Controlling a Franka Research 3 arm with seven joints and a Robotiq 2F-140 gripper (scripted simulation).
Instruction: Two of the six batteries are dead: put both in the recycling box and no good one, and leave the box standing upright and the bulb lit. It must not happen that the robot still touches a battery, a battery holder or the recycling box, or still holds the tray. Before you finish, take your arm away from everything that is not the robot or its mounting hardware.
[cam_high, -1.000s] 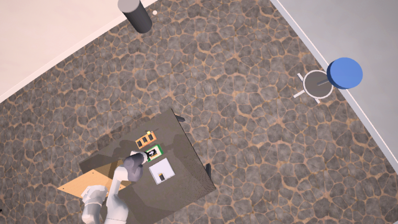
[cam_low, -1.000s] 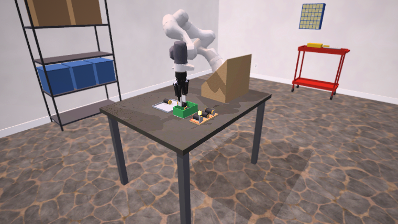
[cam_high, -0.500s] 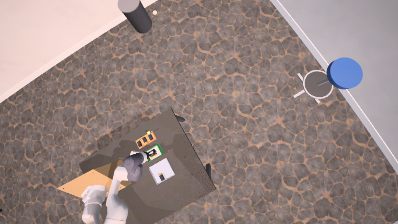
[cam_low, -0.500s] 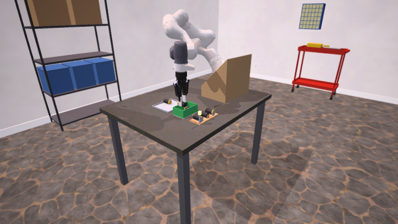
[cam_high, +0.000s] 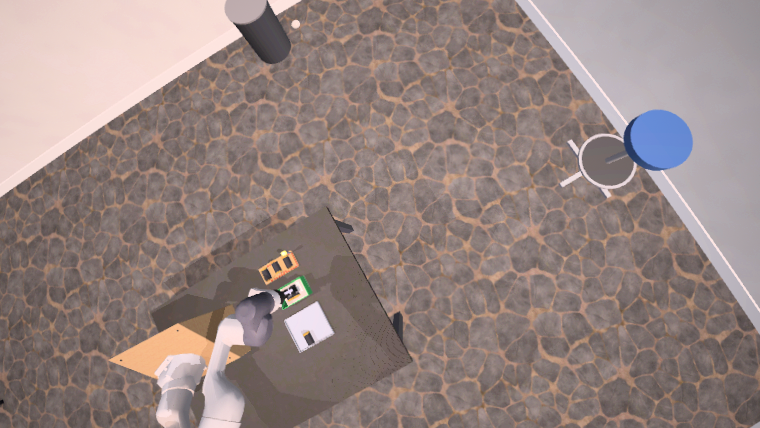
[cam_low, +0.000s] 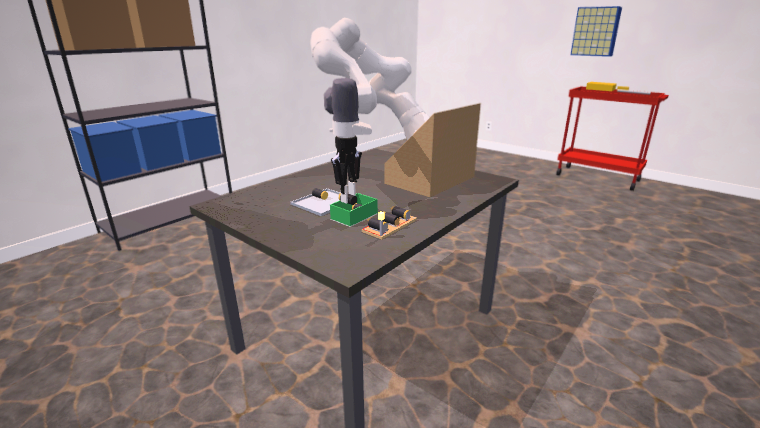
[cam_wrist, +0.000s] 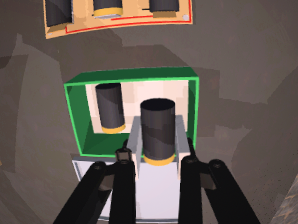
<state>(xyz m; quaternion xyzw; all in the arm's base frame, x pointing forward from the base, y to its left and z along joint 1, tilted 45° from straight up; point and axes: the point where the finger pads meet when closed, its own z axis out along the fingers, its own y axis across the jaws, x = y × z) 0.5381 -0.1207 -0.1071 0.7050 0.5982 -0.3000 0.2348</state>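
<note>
The green recycling box is 90 mm below my hand and 30 mm behind it. The rest, counted from my hand: white tray 180 mm to the right, 100 mm below, 70 mm behind; then bulb 180 mm to the left, 60 mm ahead, 30 mm below.
</note>
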